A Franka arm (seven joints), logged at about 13 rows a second.
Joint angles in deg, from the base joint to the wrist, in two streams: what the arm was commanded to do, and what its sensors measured. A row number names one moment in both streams.
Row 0, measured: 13.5, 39.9, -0.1, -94.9, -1.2, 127.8, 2.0
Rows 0 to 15, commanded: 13.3, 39.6, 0.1, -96.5, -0.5, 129.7, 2.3; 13.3, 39.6, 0.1, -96.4, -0.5, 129.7, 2.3; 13.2, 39.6, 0.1, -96.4, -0.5, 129.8, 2.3; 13.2, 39.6, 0.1, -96.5, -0.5, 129.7, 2.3; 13.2, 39.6, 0.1, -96.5, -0.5, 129.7, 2.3; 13.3, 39.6, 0.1, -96.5, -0.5, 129.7, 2.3; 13.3, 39.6, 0.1, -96.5, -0.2, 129.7, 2.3; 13.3, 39.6, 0.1, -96.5, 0.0, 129.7, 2.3; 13.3, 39.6, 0.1, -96.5, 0.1, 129.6, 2.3; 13.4, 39.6, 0.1, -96.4, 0.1, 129.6, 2.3; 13.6, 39.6, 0.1, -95.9, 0.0, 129.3, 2.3; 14.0, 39.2, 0.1, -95.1, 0.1, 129.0, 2.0; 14.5, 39.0, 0.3, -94.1, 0.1, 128.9, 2.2; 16.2, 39.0, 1.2, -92.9, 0.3, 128.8, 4.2; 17.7, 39.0, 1.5, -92.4, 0.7, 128.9, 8.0; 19.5, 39.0, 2.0, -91.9, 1.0, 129.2, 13.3
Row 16, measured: 16.2, 39.6, 1.5, -92.7, 0.1, 129.2, 6.6
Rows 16 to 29, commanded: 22.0, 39.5, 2.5, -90.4, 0.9, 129.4, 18.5; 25.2, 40.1, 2.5, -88.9, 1.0, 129.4, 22.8; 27.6, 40.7, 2.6, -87.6, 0.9, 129.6, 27.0; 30.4, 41.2, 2.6, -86.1, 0.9, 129.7, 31.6; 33.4, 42.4, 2.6, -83.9, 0.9, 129.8, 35.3; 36.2, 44.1, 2.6, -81.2, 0.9, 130.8, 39.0; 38.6, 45.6, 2.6, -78.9, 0.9, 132.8, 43.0; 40.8, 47.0, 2.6, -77.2, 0.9, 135.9, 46.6; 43.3, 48.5, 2.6, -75.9, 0.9, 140.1, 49.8; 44.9, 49.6, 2.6, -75.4, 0.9, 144.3, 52.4; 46.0, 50.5, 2.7, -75.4, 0.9, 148.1, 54.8; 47.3, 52.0, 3.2, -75.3, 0.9, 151.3, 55.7; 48.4, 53.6, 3.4, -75.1, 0.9, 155.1, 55.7; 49.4, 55.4, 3.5, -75.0, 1.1, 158.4, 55.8
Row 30, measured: 48.0, 51.4, 3.4, -77.8, 0.3, 153.8, 55.1
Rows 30 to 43, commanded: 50.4, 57.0, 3.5, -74.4, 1.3, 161.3, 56.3; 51.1, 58.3, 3.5, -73.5, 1.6, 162.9, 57.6; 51.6, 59.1, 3.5, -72.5, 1.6, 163.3, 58.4; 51.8, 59.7, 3.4, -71.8, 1.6, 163.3, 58.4; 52.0, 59.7, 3.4, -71.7, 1.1, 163.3, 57.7; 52.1, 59.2, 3.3, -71.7, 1.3, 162.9, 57.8; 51.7, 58.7, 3.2, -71.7, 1.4, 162.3, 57.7; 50.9, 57.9, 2.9, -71.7, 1.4, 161.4, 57.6; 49.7, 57.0, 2.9, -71.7, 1.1, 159.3, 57.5; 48.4, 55.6, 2.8, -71.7, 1.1, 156.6, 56.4; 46.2, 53.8, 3.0, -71.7, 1.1, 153.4, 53.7; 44.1, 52.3, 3.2, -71.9, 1.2, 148.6, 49.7; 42.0, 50.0, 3.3, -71.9, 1.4, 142.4, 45.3; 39.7, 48.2, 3.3, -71.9, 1.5, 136.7, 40.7
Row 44, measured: 43.4, 52.6, 2.2, -70.6, 0.6, 145.2, 48.0
